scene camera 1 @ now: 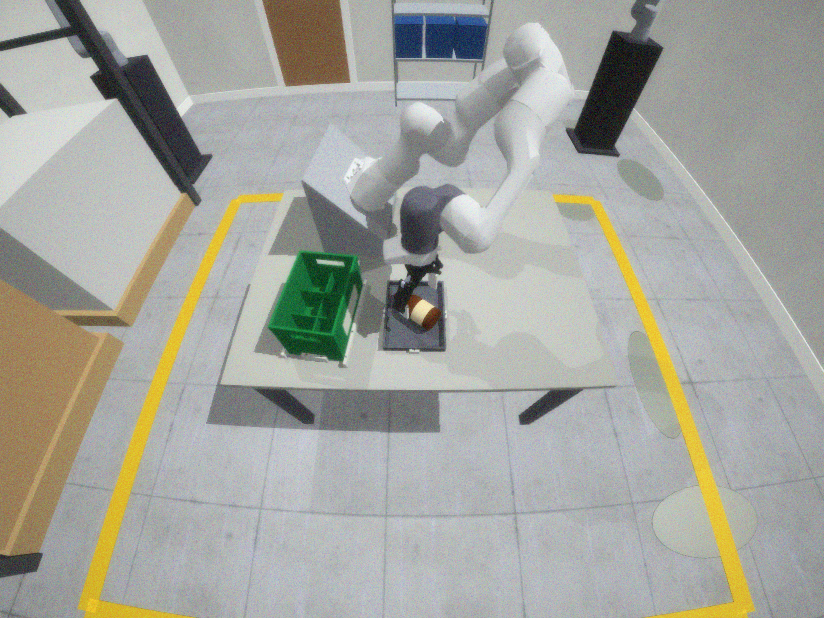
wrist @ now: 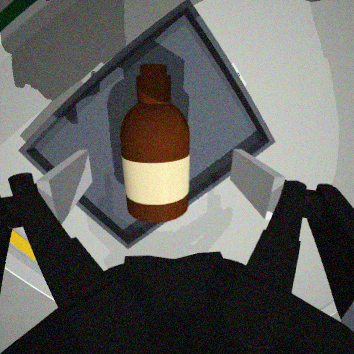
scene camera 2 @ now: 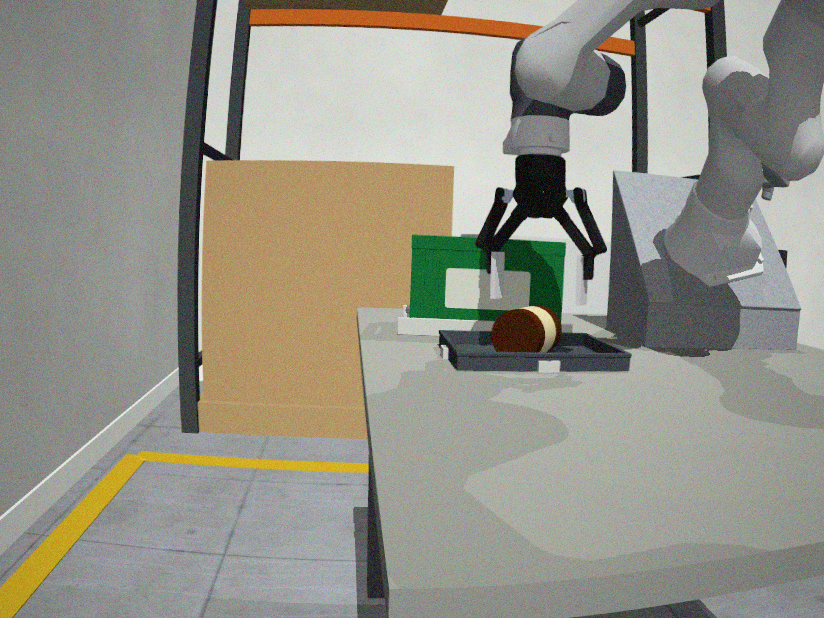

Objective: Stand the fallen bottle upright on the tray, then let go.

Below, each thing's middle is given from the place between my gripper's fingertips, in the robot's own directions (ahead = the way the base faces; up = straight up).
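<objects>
Brown bottle (scene camera 2: 537, 328): 40 mm below my hand, 10 mm ahead of it.
</objects>
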